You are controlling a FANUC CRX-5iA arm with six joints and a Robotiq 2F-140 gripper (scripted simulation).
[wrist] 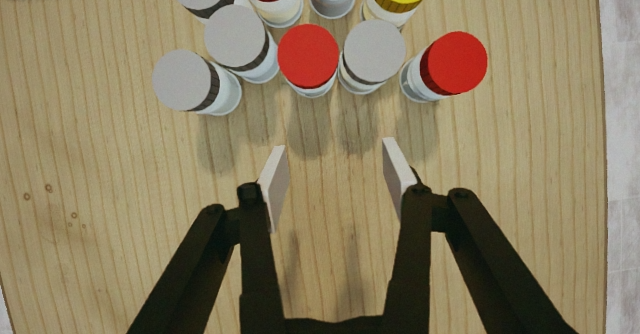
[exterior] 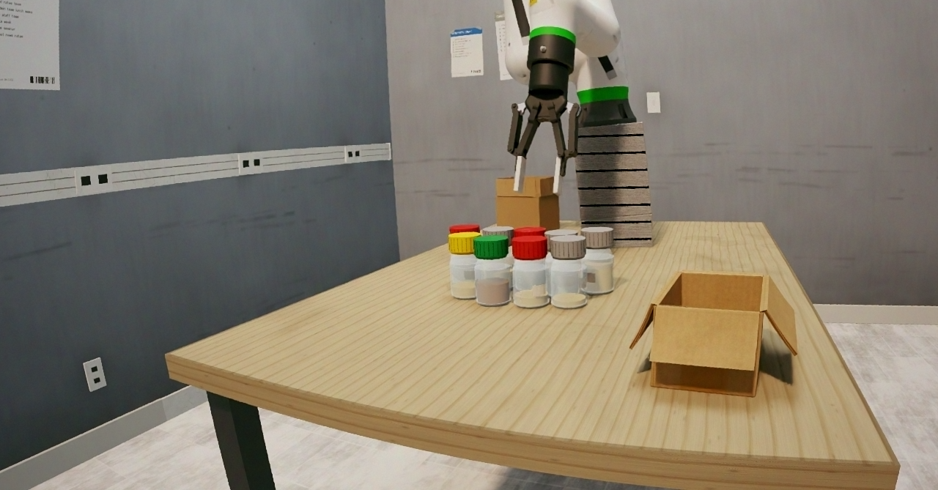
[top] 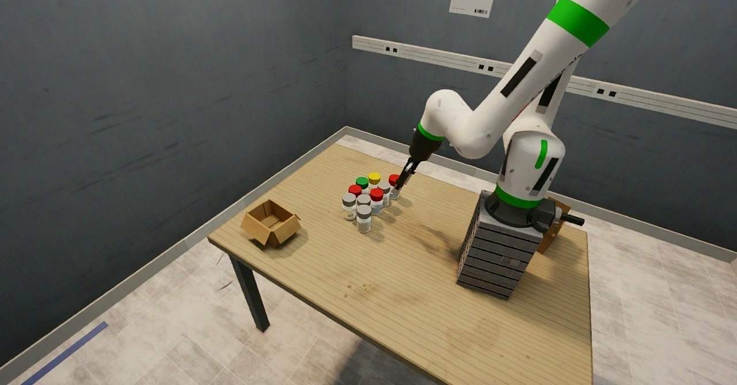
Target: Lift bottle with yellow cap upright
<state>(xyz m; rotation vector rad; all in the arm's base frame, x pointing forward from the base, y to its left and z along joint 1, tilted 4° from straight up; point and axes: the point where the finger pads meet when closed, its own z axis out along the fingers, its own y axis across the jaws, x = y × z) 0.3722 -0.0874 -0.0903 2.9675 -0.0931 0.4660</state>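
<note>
The yellow-capped bottle lies 150 mm ahead of my hand, 140 mm below it and 90 mm to the right of it. The rest, counted from my hand: grey-capped bottle 140 mm below, 90 mm ahead, 50 mm to the right.
</note>
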